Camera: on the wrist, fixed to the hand. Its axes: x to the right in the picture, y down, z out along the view.
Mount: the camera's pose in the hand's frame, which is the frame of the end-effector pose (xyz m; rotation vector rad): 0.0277 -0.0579 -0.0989 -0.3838 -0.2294 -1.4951
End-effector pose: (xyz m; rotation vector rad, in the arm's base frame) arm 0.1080 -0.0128 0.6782 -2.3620 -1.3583 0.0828
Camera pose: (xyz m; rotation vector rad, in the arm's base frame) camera 0.1002 0.0041 0.7946 0.9450 2.9108 0.3532
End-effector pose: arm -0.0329 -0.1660 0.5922 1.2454 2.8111 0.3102
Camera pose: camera -0.1063 -0.1995 0.6782 -0.8731 2.4450 0.4621
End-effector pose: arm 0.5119 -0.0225 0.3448 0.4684 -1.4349 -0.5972
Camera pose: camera 0.6055 -0.0900 0.3208 1.1648 -0.9111 -2.1087
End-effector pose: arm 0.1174 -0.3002 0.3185 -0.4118 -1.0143 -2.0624
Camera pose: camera 0.0602 -0.3695 0.2422 -0.0054 0.7642 2.3299
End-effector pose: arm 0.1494 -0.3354 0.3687 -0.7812 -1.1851 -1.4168
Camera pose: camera 0.1020 -0.4421 0.3520 0.1522 1.5363 2.4387
